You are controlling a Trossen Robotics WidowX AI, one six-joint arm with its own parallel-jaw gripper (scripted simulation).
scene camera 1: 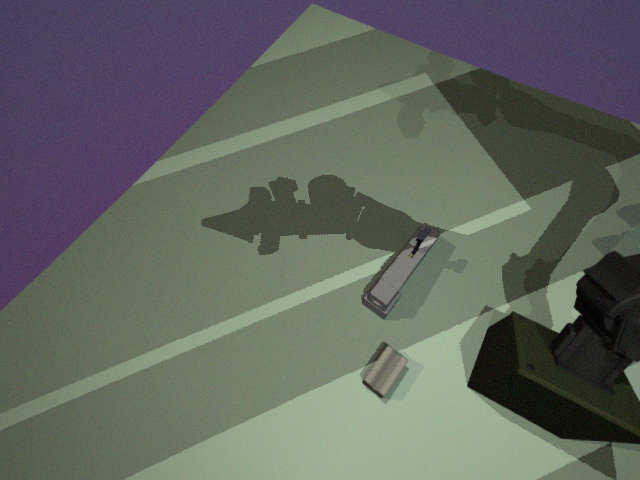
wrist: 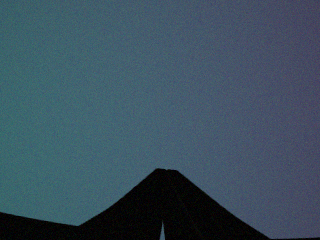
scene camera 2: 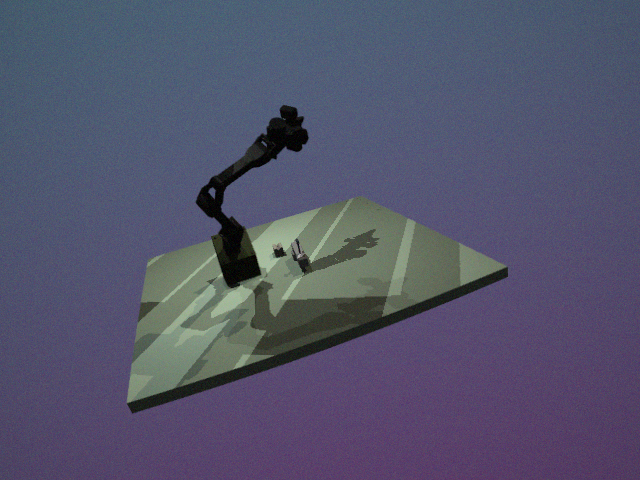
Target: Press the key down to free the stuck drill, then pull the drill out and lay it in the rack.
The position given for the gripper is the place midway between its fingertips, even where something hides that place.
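Observation:
Gripper [scene camera 2: 302,117] [wrist: 165,179] shut, holding nothing. Long grey block [scene camera 1: 386,289] in sight.

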